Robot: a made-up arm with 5 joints. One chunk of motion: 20 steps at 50 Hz.
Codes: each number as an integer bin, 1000 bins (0 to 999) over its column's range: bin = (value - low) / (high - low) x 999, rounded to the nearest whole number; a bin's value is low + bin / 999 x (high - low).
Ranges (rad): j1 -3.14..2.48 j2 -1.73..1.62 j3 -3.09..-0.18 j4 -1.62..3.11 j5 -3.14..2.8
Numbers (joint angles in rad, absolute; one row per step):
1: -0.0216 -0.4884 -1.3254 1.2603 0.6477
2: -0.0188 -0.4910 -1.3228 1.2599 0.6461
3: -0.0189 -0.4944 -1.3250 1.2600 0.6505
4: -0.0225 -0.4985 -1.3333 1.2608 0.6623
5: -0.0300 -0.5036 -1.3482 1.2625 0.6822
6: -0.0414 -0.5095 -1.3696 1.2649 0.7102
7: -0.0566 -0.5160 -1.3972 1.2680 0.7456
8: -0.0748 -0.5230 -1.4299 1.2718 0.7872
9: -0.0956 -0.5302 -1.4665 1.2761 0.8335
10: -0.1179 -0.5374 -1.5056 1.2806 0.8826
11: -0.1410 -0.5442 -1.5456 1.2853 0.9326
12: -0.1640 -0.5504 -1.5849 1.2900 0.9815
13: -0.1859 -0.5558 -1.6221 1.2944 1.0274
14: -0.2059 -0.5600 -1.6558 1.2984 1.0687
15: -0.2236 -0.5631 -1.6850 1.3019 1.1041
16: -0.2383 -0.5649 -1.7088 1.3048 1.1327
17: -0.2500 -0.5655 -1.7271 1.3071 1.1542
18: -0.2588 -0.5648 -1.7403 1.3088 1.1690
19: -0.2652 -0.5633 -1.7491 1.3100 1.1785
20: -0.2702 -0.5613 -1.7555 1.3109 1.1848
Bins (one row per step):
1: 554 370 606 608 637
2: 555 369 607 608 637
3: 555 368 606 608 637
4: 554 367 603 608 639
5: 553 366 598 609 643
6: 551 364 591 609 648
7: 548 362 581 610 653
8: 545 360 570 611 660
9: 541 358 557 612 668
10: 537 356 544 613 677
11: 533 354 530 614 685
12: 529 352 517 615 693
13: 525 350 504 616 701
14: 522 349 492 616 708
15: 518 348 482 617 714
16: 516 347 474 618 719
17: 514 347 468 618 722
18: 512 347 463 619 725
19: 511 348 460 619 726
20: 510 349 458 619 727

